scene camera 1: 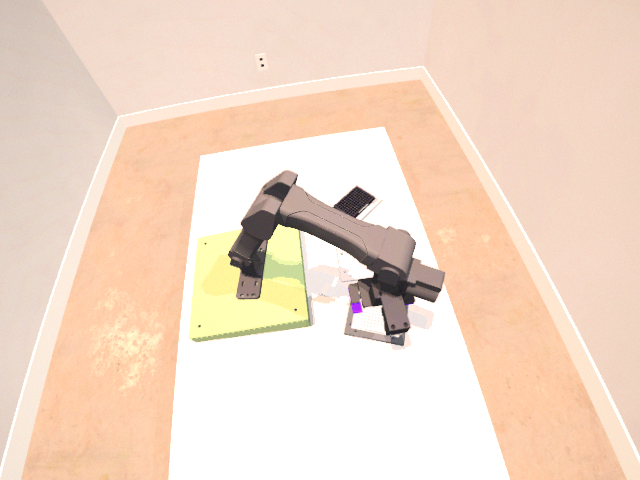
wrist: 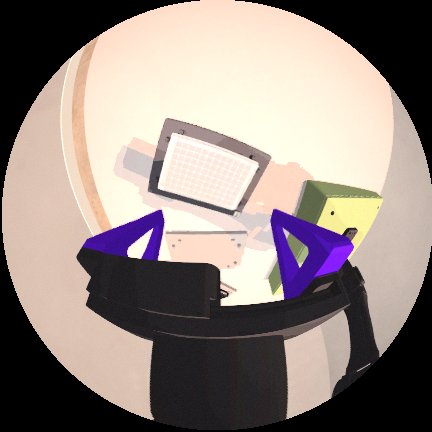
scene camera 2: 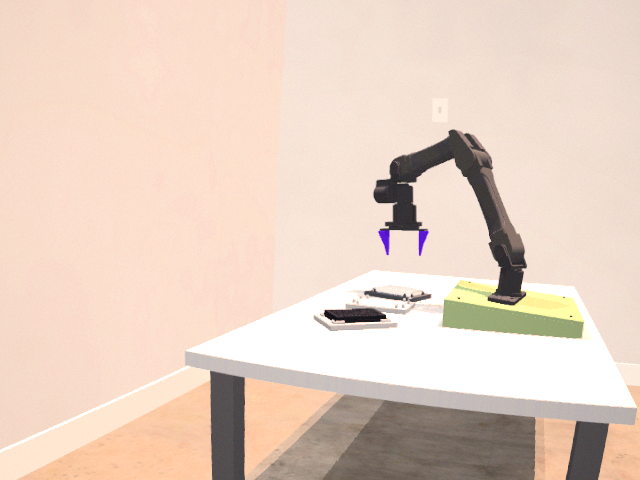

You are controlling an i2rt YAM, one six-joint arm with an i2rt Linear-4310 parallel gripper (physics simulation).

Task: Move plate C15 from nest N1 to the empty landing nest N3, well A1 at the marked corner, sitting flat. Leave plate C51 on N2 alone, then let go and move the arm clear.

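A white well plate [scene camera 1: 368, 318] [scene camera 2: 398, 290] [wrist: 207, 172] sits in a dark grey nest [scene camera 1: 369, 336] [scene camera 2: 417, 298] [wrist: 220, 140]. An empty white nest [scene camera 1: 354, 266] [scene camera 2: 379, 307] [wrist: 205, 247] lies beside it, partly under the arm in scene camera 1. A black plate [scene camera 1: 354, 200] [scene camera 2: 355, 315] sits on another white nest [scene camera 2: 361, 325]. No labels are readable, so I cannot tell which plate is C15. My gripper [scene camera 2: 404, 254] [wrist: 217, 214] is open and empty, high above the table near the white plate. In the wrist view that plate is slightly turned relative to the fingers.
A yellow-green base block [scene camera 1: 222, 289] [scene camera 2: 516, 324] [wrist: 367, 207] carries the arm, beside the nests. The white table [scene camera 1: 330, 403] [scene camera 2: 439, 372] bears everything. The arm and its shadows cover parts of the nest area in scene camera 1.
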